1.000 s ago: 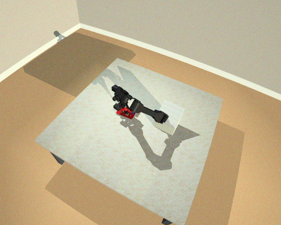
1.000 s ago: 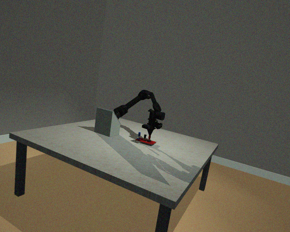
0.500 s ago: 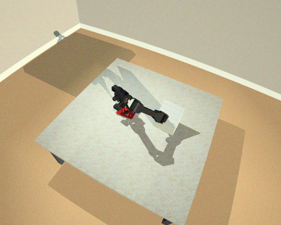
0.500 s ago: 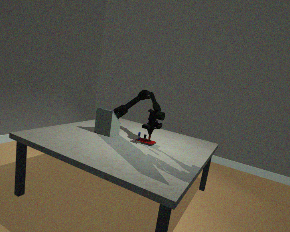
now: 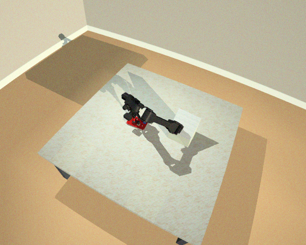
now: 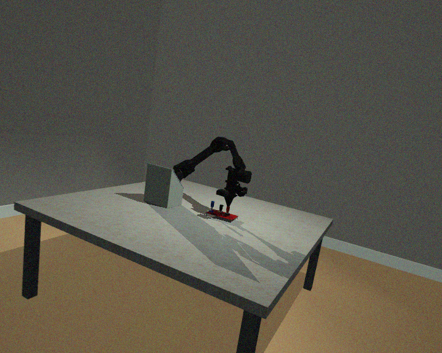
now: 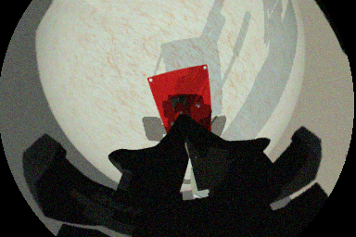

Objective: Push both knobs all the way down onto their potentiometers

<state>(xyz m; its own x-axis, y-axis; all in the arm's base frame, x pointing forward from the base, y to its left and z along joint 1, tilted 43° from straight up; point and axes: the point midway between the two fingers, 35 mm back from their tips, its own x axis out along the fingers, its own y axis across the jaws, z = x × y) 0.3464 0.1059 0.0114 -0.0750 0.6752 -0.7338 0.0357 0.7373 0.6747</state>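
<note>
Right now my gripper tip is 10 mm above the red knob.
</note>
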